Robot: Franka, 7 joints.
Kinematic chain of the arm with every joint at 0, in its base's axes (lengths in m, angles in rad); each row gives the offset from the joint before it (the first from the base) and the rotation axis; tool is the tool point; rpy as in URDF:
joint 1: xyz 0 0 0.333 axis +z
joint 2: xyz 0 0 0 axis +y
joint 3: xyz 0 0 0.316 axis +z
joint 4: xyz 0.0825 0 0 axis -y
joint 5: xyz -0.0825 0 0.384 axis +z
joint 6: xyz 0 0 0 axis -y
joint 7: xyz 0.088 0 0 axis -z
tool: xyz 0 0 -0.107 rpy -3.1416 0 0
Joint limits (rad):
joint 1: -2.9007..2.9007
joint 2: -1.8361..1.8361
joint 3: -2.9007..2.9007
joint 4: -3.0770..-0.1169
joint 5: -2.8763..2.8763
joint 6: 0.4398..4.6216
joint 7: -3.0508..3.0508
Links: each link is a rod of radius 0.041 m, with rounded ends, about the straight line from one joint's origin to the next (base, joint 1, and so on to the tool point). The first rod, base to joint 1, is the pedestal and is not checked.
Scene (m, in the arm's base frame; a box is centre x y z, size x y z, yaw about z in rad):
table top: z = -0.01
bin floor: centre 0.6 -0.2 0 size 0.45 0.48 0.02 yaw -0.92
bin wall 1: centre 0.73 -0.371 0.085 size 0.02 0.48 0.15 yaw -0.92
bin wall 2: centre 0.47 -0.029 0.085 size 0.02 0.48 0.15 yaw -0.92
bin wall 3: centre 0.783 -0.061 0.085 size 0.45 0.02 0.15 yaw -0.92
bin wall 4: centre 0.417 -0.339 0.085 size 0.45 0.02 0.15 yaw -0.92
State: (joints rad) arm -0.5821 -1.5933 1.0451 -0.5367 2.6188 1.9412 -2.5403
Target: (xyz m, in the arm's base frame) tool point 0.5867 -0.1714 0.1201
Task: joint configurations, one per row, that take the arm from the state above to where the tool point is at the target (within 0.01 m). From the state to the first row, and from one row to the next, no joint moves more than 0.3 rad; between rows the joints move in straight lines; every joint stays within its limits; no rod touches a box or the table.
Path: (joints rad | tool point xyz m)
1: -0.5912 -1.3014 0.9593 -0.7101 2.6186 1.9885 -2.5403 | -0.4470 0.6274 0.6904
2: -0.6002 -1.0095 0.8735 -0.8836 2.6185 2.0358 -2.5403 | -0.2354 0.5490 0.9236
3: -0.6093 -0.7176 0.7877 -1.0570 2.6183 2.0831 -2.5403 | 0.0270 0.4068 1.0489
4: -0.6184 -0.4257 0.7019 -1.2304 2.6182 2.1304 -2.5403 | 0.2936 0.2301 1.0417
5: -0.6275 -0.1338 0.6161 -1.4039 2.6180 2.1777 -2.5403 | 0.5147 0.0551 0.9049
6: -0.6365 0.1581 0.5303 -1.5773 2.6179 2.2250 -2.5403 | 0.6488 -0.0840 0.6695
7: -0.6456 0.4500 0.4445 -1.7507 2.6177 2.2723 -2.5403 | 0.6726 -0.1625 0.3875
8: -0.6547 0.7419 0.3587 -1.9242 2.6176 2.3196 -2.5403 | 0.5867 -0.1714 0.1201

